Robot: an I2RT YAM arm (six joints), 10 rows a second.
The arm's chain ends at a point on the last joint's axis. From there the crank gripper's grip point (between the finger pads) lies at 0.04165 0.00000 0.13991 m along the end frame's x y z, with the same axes.
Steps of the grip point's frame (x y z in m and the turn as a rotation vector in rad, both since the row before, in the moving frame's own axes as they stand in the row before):
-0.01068 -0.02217 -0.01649 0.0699 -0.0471 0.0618
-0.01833 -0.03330 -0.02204 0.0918 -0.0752 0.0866
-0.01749 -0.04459 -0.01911 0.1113 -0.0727 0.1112
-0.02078 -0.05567 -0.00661 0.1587 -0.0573 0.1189
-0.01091 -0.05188 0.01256 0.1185 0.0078 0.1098
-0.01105 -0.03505 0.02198 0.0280 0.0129 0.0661
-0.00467 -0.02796 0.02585 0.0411 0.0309 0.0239
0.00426 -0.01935 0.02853 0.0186 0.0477 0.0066
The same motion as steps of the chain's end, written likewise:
-0.00428 -0.01471 -0.01804 0.0699 -0.0471 0.0618
-0.00813 -0.02350 -0.02434 0.0918 -0.0752 0.0866
-0.00787 -0.03297 -0.02115 0.1113 -0.0727 0.1112
-0.01377 -0.03788 -0.00739 0.1587 -0.0573 0.1189
-0.01265 -0.04001 0.01360 0.1185 0.0078 0.1098
-0.01289 -0.03395 0.02254 0.0280 0.0129 0.0661
-0.00903 -0.02329 0.02730 0.0411 0.0309 0.0239
-0.00237 -0.01706 0.03070 0.0186 0.0477 0.0066

